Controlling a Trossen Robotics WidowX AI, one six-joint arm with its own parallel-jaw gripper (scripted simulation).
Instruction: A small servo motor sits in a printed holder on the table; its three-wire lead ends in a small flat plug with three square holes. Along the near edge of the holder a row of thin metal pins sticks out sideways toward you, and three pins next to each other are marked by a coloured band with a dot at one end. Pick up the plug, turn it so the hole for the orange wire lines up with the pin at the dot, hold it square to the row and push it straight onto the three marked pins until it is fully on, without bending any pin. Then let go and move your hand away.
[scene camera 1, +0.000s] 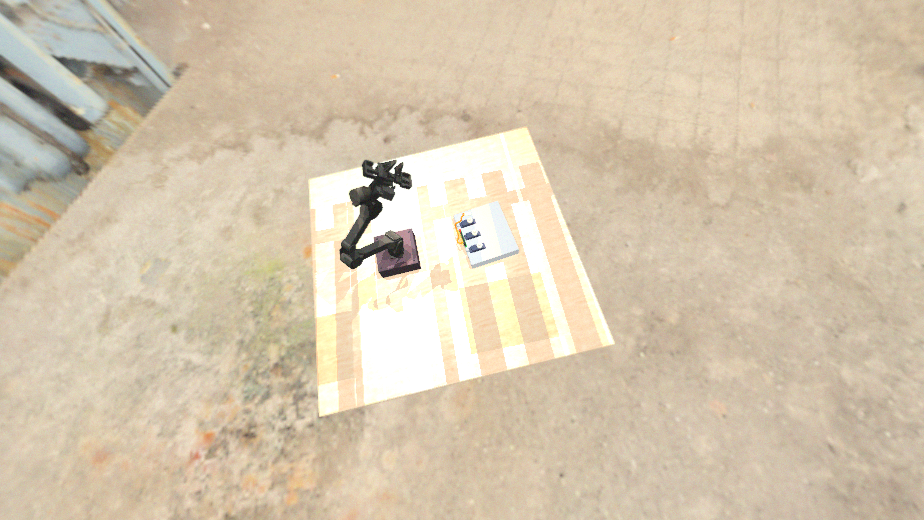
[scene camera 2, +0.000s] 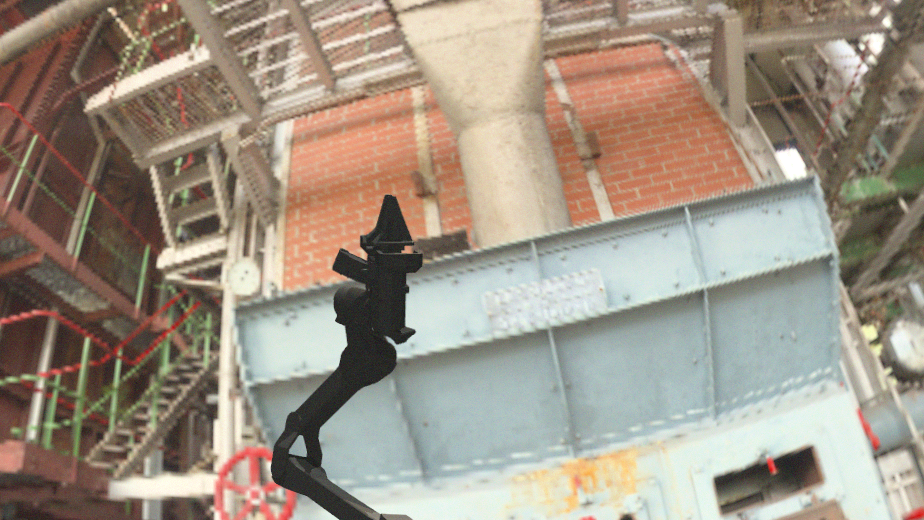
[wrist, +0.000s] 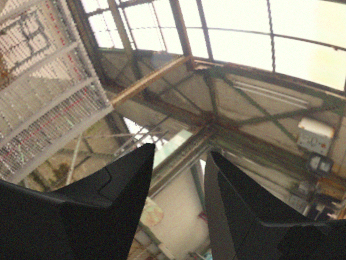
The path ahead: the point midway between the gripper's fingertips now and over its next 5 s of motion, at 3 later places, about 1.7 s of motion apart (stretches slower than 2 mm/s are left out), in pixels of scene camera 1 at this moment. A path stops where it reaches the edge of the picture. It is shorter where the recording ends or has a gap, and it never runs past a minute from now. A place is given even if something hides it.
The gripper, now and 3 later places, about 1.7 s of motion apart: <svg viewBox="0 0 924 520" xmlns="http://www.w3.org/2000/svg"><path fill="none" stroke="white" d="M399 161L457 197L473 208L465 212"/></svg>
